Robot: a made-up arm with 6 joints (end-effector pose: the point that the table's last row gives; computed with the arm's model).
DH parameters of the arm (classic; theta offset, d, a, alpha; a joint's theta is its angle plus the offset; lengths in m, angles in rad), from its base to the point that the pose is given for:
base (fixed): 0.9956 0 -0.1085 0
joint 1: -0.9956 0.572 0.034 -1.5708
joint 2: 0 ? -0.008 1.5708
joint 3: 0 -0.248 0.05 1.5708
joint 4: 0 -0.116 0.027 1.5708
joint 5: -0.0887 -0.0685 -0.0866 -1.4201
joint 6: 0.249 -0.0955 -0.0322 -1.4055
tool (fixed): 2.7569 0.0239 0 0
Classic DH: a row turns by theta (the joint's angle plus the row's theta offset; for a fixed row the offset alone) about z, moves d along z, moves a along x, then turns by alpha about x.
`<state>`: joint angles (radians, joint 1 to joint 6).
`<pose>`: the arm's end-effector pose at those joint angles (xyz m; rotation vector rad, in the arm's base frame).
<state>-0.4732 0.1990 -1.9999 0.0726 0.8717 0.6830</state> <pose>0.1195 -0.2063 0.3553 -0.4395 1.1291 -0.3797</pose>
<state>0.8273 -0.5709 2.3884 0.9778 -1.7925 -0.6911</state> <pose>-0.0136 0.1094 0.4260 1.0276 -0.2550 1.4448</pose>
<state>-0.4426 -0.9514 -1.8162 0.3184 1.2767 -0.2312</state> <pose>0.1828 -0.2088 0.6803 -0.6864 -0.8357 -0.9039</pose>
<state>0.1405 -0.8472 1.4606 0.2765 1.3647 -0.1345</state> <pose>-0.1315 0.1589 0.2963 1.1196 1.0112 -2.5332</pose>
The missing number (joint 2, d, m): 0.135
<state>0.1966 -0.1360 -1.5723 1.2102 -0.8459 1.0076</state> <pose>0.0501 0.1166 0.2456 2.3809 -0.8520 -1.6803</pose>
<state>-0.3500 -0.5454 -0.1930 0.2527 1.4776 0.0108</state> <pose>0.2840 0.1691 0.5389 -0.9989 -0.5933 0.6212</pose>
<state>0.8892 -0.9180 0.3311 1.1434 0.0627 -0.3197</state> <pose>-0.1826 0.2260 0.2748 1.4696 1.3395 -1.0894</pose>
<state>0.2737 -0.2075 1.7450 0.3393 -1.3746 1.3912</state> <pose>-0.0240 0.0133 0.3445 -0.5346 1.3433 0.2378</pose>
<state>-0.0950 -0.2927 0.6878 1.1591 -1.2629 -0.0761</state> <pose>-0.0063 0.0035 0.2758 1.1440 -0.1999 -1.1727</pose>
